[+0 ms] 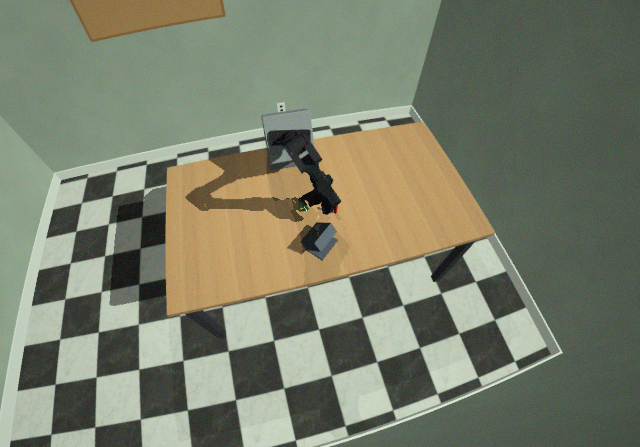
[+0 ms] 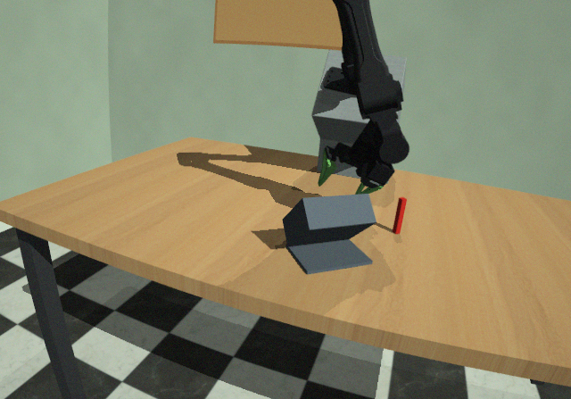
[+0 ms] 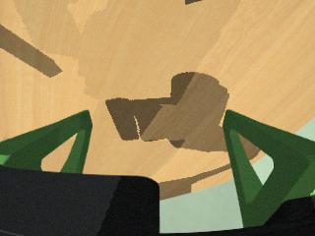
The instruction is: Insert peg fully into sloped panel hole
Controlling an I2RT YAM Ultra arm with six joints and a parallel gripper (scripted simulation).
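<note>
Right now my hand is 15 cm to the right of the red peg and 3 cm above it. From my hand the other things lie so: grey base plate (18 cm ahead, 7 cm to the left, 6 cm below).
</note>
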